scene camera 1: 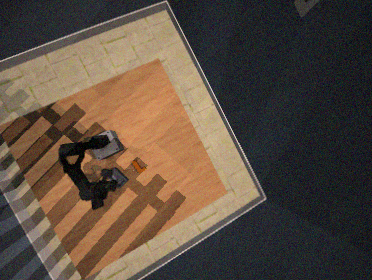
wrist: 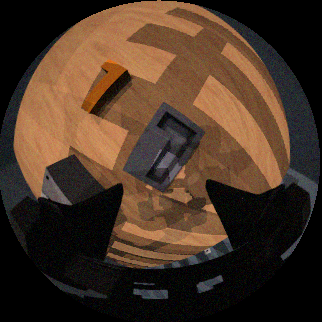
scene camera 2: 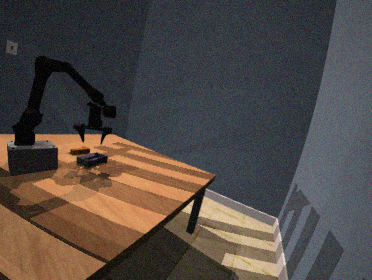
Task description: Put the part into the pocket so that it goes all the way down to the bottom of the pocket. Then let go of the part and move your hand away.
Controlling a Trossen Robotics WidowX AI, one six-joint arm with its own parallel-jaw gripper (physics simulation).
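Frame: origin at the arm's base, x left, y back, z up, level; centimetres.
Seen in the pictures: gripper, between the fingertips: (scene camera 1: 109, 180) (wrist: 165, 186) (scene camera 2: 92, 143); arm's base, origin of its link: (scene camera 1: 104, 140) (scene camera 2: 24, 143).
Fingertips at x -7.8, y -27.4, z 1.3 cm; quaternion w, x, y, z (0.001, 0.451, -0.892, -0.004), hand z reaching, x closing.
Note:
Offsets run from my fingertips to a thing's top centre. Level surfaces: height alone.
The orange L-shaped part @(dx +19.9, dy +0.0, dz -8.7 cm) (scene camera 1: 138, 165) (scene camera 2: 80, 150) (wrist: 107, 89) lies flat on the table, beside and apart from the pocket block. The dark blue-grey block @(dx +1.3, dy -1.5, dz -8.1 cm) (scene camera 1: 119, 176) (scene camera 2: 92, 160) (wrist: 143, 151) sits on the table with its L-shaped pocket facing up; no part is in the pocket. My gripper (scene camera 2: 92, 142) (wrist: 165, 186) is open and empty, fingers pointing down. It is raised above the table over the block's area, and the block shows ahead of the fingertips in the wrist view. In scene camera 1 the arm hides the fingers and partly covers the block.
The grey robot base (scene camera 1: 114, 145) (scene camera 2: 32, 158) (wrist: 72, 175) stands on the wooden table @(dz -11.7 cm) (scene camera 1: 165, 115) (scene camera 2: 165, 185) (wrist: 55, 100), near the part and the block. Dark shadow stripes cross the table. A dark table leg (scene camera 2: 196, 212) shows below the table's corner.

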